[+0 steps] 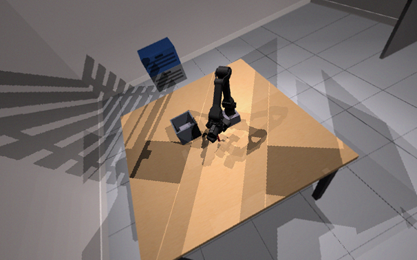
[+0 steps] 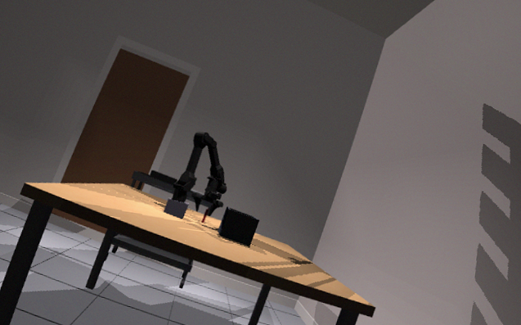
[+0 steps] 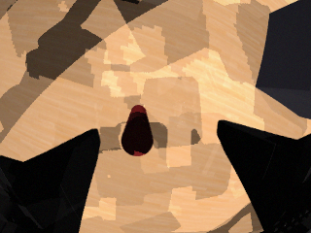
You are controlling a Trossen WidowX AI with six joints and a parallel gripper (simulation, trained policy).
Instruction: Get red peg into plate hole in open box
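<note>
Right now the red peg is 10 mm ahead of my gripper tip and 10 mm below it. The rest, counted from my gripper tip: pale plate 190 mm ahead, 190 mm to the right.
</note>
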